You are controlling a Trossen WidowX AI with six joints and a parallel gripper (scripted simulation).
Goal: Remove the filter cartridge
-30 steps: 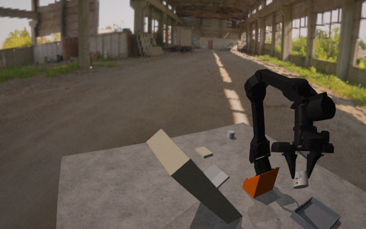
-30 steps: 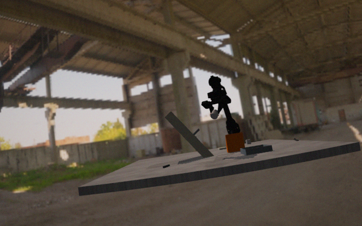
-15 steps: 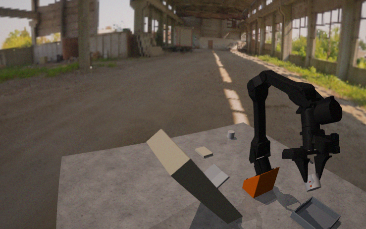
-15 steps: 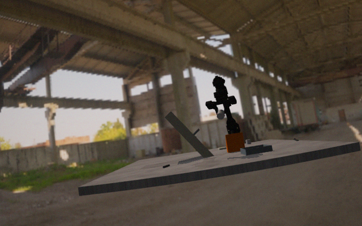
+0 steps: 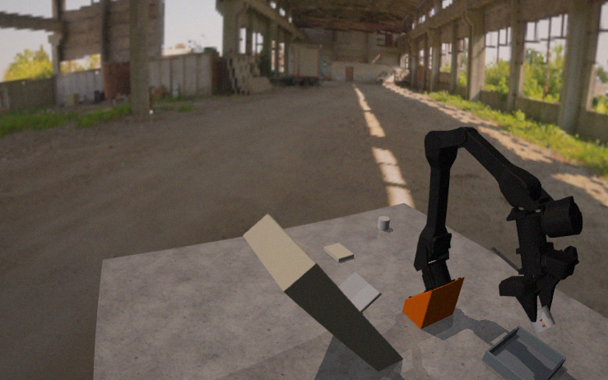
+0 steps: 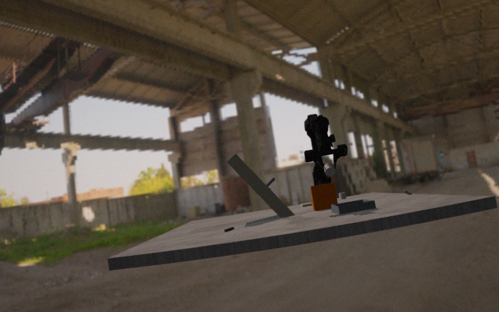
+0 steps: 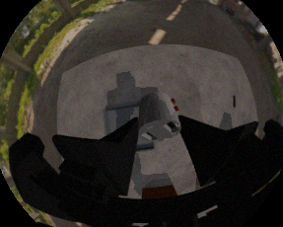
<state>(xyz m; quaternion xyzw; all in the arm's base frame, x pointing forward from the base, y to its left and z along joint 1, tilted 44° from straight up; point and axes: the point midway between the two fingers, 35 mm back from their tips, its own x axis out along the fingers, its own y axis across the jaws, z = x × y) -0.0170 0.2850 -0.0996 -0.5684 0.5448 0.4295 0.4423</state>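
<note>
The grey tray is 18 cm below my gripper tip, 7 cm behind it and 1 cm to the right of it. Round my gripper tip: beige service panel 34 cm ahead, 26 cm to the right, 1 cm below; then round pale cartridge right at my gripper tip; then small beige block 68 cm to the right, 18 cm below, 11 cm ahead.
</note>
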